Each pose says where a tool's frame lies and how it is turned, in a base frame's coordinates. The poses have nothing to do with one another.
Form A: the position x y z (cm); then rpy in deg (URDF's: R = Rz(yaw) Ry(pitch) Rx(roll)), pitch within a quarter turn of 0, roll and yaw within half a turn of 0.
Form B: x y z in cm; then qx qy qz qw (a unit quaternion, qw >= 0). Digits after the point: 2 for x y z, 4 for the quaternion.
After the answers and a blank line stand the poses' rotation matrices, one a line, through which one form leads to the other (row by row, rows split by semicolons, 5 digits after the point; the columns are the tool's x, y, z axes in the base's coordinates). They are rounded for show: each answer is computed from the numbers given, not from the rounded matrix.
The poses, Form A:
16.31 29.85 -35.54 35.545 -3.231 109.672
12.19 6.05 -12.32 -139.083 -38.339 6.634
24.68 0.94 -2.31 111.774 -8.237 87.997
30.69 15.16 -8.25 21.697 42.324 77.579
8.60 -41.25 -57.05 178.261 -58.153 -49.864
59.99 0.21 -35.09 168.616 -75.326 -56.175
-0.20 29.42 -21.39 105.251 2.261 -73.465
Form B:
16.31 29.85 -35.54 0.1977 0.2340 0.7831 0.5412
12.19 6.05 -12.32 -0.8769 -0.1658 -0.2880 0.3474
24.68 0.94 -2.31 0.6220 0.5447 0.4313 0.3611
30.69 15.16 -8.25 -0.0853 0.3863 0.5208 0.7565
8.60 -41.25 -57.05 0.7893 -0.3751 0.4350 0.2169
59.99 0.21 -35.09 0.6664 -0.4243 0.4994 0.3555
-0.20 29.42 -21.39 0.6439 -0.4656 -0.3755 0.4770

-0.33610 -0.75514 0.56285; 0.94014 -0.30476 0.15252; 0.05636 0.58042 0.81237
0.77910 0.49086 0.38994; 0.09061 -0.70366 0.70473; 0.62031 -0.51372 -0.59270
0.03459 0.36607 0.92994; 0.98908 -0.14593 0.02065; 0.14327 0.91907 -0.36712
0.15903 -0.85386 0.49561; 0.72204 0.44295 0.53146; -0.67332 0.27334 0.68697
0.34013 -0.78078 0.52411; -0.40340 -0.62460 -0.66869; 0.84946 0.01601 -0.52741
0.14101 -0.92069 0.36393; -0.21044 -0.38708 -0.89771; 0.96738 0.05000 -0.24834
0.28438 -0.24134 -0.92784; -0.95790 -0.11135 -0.26463; -0.03945 0.96403 -0.26284

